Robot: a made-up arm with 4 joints.
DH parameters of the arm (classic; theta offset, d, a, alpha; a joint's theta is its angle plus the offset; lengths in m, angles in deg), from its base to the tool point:
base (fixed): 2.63 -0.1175 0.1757 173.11
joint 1: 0 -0.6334 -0.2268 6.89
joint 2: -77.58 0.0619 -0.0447 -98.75
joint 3: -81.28 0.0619 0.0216 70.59
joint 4: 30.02 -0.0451 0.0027 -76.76
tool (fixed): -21.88 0.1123 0 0
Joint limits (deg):
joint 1: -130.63..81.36
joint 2: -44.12..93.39
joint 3: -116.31..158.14
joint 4: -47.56..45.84
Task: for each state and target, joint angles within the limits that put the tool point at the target. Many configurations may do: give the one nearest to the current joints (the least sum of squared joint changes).
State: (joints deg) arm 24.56 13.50 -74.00 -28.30
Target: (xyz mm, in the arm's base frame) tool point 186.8 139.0 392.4
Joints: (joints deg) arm 71.08 -36.98 -53.26 -47.56
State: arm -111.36 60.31 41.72 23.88
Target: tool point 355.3 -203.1 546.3
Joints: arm -103.64 75.53 61.66 35.39
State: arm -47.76 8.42 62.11 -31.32
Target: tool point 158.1 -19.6 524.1
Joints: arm -46.65 7.51 64.64 -29.67
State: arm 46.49 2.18 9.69 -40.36
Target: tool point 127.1 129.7 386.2
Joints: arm 81.14 -5.97 -39.38 -47.56
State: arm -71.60 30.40 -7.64 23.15
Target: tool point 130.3 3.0 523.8
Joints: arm -57.62 -11.91 1.96 2.88
